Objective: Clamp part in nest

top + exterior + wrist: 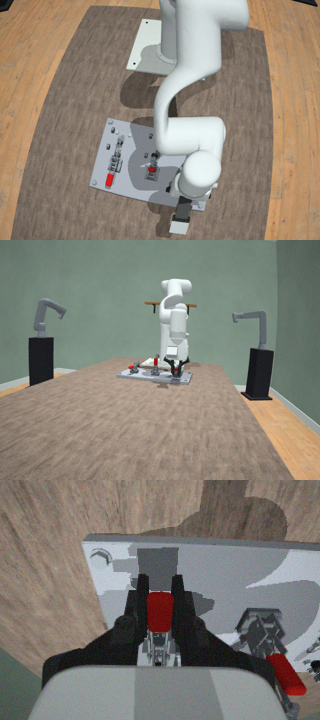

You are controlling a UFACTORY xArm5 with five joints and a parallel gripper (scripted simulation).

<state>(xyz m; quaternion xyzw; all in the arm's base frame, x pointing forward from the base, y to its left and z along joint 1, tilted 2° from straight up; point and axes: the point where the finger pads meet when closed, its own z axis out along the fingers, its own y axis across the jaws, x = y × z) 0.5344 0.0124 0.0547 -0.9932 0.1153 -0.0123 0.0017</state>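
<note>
Right now my hand is 110 mm past the grey fixture plate, 90 mm to the left of it and 50 mm above it.
</note>
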